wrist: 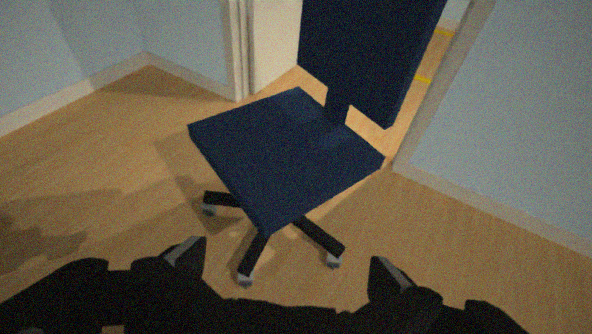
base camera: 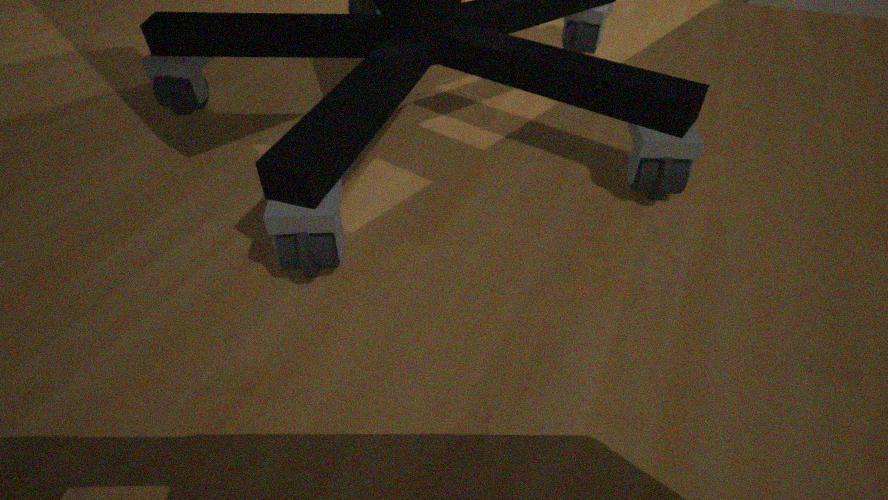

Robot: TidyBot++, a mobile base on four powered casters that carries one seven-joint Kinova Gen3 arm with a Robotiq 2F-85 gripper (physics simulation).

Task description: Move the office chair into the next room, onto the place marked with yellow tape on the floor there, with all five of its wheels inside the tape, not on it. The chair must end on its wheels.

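Frame: origin at the arm's base, x left, y ahead, z down, level; centimetres.
Seen in the pictures: gripper, between the fingertips: [wrist: 287, 264].
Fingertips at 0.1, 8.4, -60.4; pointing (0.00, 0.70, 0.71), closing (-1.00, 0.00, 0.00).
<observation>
A point is followed by its place in that frame, as x, y, z.
The office chair [base camera: 347, 111] @(9.5, 53.2, 29.0) [wrist: 290, 155] @(1.2, 68.5, -7.3) stands upright on its wheels in front of the doorway, with its dark blue backrest toward the opening. In the base camera view its black star base shows, with grey casters on the wood floor. My gripper [wrist: 287, 264] @(0.1, 8.4, -60.4) is open, its fingers apart at the bottom of the wrist view, with no part of the chair between the pads; the seat's near corner lies beyond them. Pieces of yellow tape [wrist: 422, 79] @(-92.0, 212.9, 39.6) show on the floor through the doorway, right of the backrest; the rest of the marked place is hidden.
A blue-grey wall [wrist: 515, 115] @(-82.7, 99.9, -11.5) with a pale baseboard stands right of the doorway. Another wall [wrist: 185, 40] @(72.7, 173.1, 11.5) and a door frame [wrist: 241, 50] @(36.3, 161.1, 7.2) stand on the left, with a cream door or jamb surface [wrist: 275, 45] @(19.6, 185.1, 13.5) beside the frame. Shadows lie on the floor.
</observation>
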